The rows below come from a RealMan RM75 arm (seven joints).
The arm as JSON. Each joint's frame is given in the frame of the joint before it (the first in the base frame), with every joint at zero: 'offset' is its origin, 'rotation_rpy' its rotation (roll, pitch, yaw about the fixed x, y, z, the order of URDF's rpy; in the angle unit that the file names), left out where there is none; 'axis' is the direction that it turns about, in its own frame. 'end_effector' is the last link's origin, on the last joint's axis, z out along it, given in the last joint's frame.
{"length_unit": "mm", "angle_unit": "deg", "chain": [
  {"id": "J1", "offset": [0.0, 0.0, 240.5], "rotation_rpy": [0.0, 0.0, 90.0], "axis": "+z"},
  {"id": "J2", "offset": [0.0, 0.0, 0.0], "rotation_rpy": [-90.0, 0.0, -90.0], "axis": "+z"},
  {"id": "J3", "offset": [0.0, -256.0, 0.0], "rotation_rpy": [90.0, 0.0, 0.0], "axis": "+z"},
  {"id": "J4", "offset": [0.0, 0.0, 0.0], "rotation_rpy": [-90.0, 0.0, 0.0], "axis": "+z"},
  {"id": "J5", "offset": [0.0, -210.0, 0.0], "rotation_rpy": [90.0, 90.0, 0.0], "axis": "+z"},
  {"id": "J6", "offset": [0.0, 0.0, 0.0], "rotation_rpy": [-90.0, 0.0, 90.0], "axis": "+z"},
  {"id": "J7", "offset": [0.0, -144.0, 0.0], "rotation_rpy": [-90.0, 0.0, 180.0], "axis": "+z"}
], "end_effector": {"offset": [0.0, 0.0, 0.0], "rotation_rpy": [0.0, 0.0, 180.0]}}
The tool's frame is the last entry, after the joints.
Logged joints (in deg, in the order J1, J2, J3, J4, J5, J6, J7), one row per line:
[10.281 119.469 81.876 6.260 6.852 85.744 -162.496]
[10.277 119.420 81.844 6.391 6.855 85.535 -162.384]
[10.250 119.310 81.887 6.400 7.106 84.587 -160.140]
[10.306 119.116 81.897 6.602 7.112 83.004 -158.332]
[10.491 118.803 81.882 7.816 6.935 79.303 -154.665]
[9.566 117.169 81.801 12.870 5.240 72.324 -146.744]
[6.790 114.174 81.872 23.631 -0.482 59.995 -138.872]
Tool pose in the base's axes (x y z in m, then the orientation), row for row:
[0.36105 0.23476 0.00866 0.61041 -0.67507 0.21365 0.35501]
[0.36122 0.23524 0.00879 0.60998 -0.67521 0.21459 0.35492]
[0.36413 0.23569 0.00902 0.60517 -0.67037 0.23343 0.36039]
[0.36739 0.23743 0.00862 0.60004 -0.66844 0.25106 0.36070]
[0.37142 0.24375 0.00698 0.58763 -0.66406 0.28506 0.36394]
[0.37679 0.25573 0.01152 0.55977 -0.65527 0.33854 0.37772]
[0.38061 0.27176 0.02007 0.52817 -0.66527 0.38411 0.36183]
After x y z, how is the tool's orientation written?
As a quaternion, w x y z.
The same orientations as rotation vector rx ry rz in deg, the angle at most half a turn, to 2 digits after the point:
[-89.29 28.26 46.95]
[-89.32 28.39 46.95]
[-88.85 30.94 47.77]
[-88.78 33.35 47.91]
[-88.65 38.06 48.59]
[-88.50 45.72 51.02]
[-91.07 52.58 49.53]

